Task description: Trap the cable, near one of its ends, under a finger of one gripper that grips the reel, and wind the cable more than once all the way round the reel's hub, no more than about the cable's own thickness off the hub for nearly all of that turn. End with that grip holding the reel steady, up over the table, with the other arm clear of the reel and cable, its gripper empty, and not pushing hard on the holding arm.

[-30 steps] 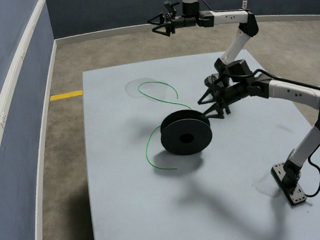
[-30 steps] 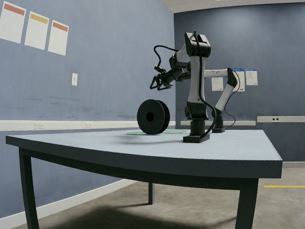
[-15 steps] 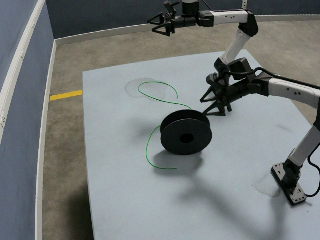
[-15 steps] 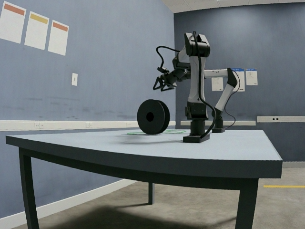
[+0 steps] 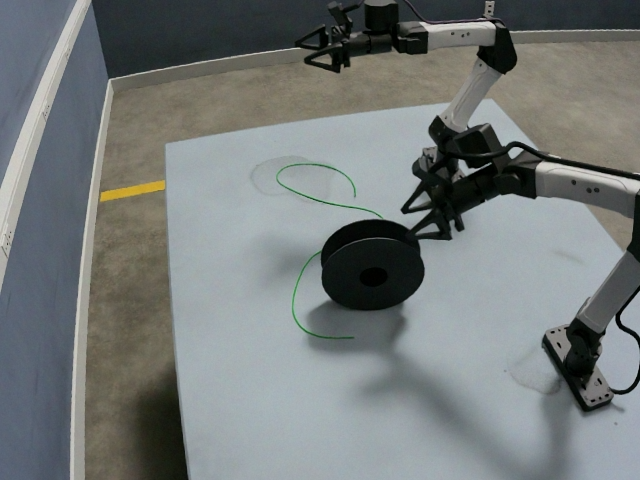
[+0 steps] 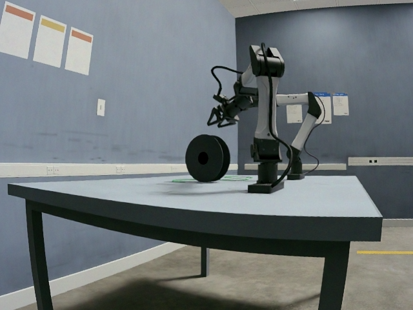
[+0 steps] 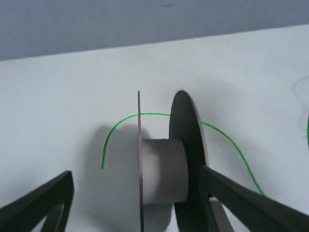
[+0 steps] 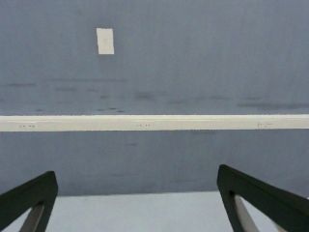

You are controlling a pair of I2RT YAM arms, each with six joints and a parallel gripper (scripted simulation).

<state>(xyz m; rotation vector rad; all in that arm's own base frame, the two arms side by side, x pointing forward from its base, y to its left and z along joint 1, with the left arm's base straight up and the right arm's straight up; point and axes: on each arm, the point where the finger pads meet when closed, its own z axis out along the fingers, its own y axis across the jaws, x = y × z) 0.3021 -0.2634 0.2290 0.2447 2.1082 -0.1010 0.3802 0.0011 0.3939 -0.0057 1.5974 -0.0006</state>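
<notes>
My left hand is 50 mm short of the black reel, 40 mm to the left of it and 140 mm above it.
</notes>
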